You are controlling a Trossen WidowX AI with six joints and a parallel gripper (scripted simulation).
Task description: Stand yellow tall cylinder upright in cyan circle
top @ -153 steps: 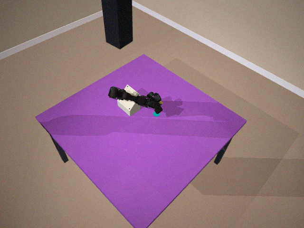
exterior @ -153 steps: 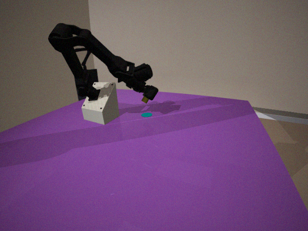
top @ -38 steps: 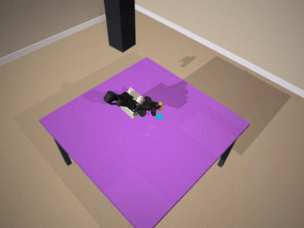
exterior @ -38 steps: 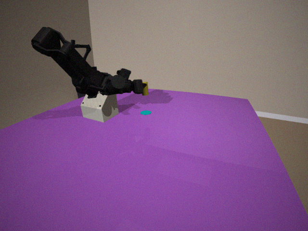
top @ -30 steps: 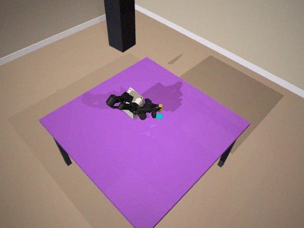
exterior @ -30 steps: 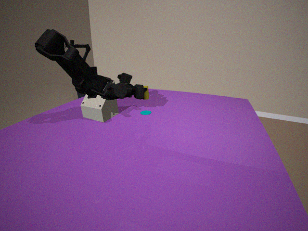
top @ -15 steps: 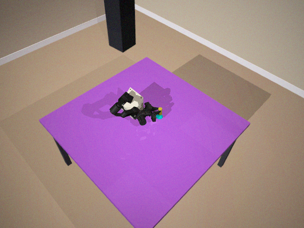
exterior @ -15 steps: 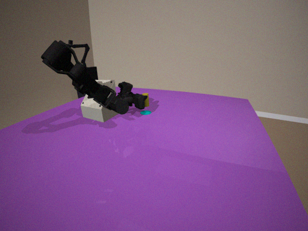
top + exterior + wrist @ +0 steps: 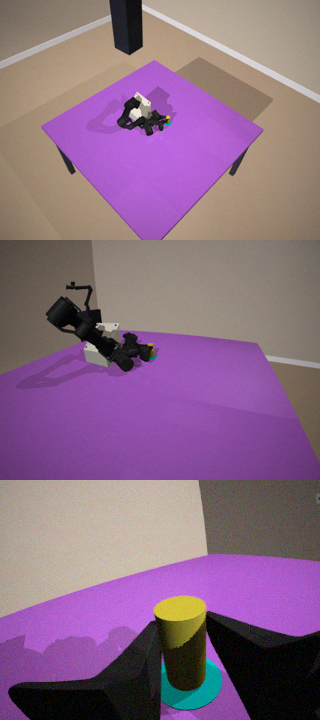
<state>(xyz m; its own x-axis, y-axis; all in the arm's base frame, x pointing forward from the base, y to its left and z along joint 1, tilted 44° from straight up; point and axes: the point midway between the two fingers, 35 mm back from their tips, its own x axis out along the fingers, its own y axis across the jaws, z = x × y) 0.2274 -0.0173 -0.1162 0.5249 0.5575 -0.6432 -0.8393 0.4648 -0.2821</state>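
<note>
Right now my gripper tip is 2 cm above the yellow tall cylinder. Round my gripper tip: cyan circle 6 cm below.
</note>
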